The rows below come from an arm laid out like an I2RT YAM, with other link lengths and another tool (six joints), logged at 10 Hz.
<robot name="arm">
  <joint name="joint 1" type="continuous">
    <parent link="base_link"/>
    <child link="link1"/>
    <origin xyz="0 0 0.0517"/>
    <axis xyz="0 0 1"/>
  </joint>
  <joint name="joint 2" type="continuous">
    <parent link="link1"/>
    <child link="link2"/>
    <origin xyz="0.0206 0.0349 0.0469" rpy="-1.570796 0 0"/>
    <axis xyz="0 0 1"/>
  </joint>
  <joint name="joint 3" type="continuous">
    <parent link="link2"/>
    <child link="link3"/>
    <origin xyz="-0.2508 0 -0.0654" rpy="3.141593 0 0"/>
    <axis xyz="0 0 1"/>
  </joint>
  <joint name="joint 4" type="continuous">
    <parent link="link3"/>
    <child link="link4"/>
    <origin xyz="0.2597 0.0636 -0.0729"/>
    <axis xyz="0 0 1"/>
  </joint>
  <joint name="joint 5" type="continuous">
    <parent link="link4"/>
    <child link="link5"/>
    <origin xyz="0.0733 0.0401 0.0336" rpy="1.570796 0 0"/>
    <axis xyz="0 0 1"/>
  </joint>
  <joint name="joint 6" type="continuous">
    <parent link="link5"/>
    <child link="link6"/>
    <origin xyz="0.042 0 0.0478" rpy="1.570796 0 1.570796"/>
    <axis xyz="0 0 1"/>
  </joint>
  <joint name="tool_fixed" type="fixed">
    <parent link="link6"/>
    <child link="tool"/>
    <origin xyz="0.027 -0.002 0.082" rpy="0 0.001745 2.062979"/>
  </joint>
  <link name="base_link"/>
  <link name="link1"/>
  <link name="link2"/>
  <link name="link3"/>
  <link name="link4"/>
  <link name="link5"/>
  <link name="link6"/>
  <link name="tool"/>
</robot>
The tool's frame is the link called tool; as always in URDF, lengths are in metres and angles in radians. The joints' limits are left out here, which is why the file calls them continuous.
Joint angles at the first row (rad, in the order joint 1, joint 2, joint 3, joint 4, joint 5, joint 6):
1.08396, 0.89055, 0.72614, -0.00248, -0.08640, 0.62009
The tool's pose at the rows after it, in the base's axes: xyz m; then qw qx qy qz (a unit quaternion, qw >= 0):
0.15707, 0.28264, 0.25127, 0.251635, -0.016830, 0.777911, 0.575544
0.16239, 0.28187, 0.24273, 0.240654, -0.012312, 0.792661, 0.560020
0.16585, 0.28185, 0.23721, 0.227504, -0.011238, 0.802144, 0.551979
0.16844, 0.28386, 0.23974, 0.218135, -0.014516, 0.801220, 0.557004
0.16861, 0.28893, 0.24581, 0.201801, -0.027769, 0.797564, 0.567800
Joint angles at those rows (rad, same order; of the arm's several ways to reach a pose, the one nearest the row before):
1.06489, 0.90961, 0.73719, -0.04063, -0.11120, 0.62047
1.04083, 0.93404, 0.75017, -0.07763, -0.13335, 0.62123
1.01909, 0.95348, 0.76161, -0.10282, -0.16577, 0.62313
1.00077, 0.96760, 0.77725, -0.10358, -0.20431, 0.62542
0.98515, 0.98705, 0.80395, -0.10396, -0.26647, 0.62428

